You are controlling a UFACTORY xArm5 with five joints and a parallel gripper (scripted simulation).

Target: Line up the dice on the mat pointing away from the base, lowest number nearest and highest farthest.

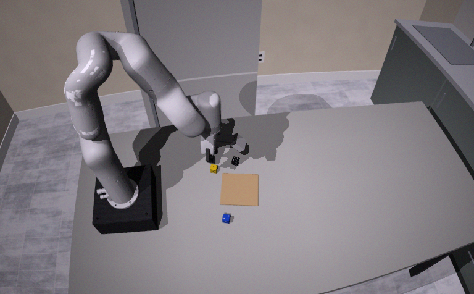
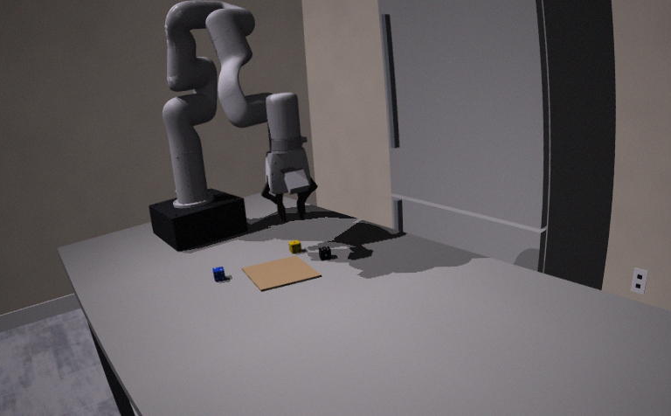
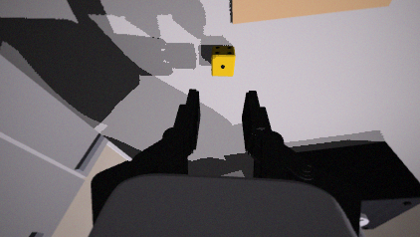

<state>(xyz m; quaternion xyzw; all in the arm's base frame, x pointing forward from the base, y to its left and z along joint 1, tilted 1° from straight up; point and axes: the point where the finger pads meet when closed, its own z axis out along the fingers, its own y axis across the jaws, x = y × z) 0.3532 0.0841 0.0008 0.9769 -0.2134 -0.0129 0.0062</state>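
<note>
My gripper is now 9 cm above the yellow die. The rest, counted from my hand: black die 9 cm ahead, 1 cm to the left, 9 cm below; blue die 1 cm behind, 23 cm to the right, 9 cm below; mat 8 cm ahead, 11 cm to the right, 10 cm below.
</note>
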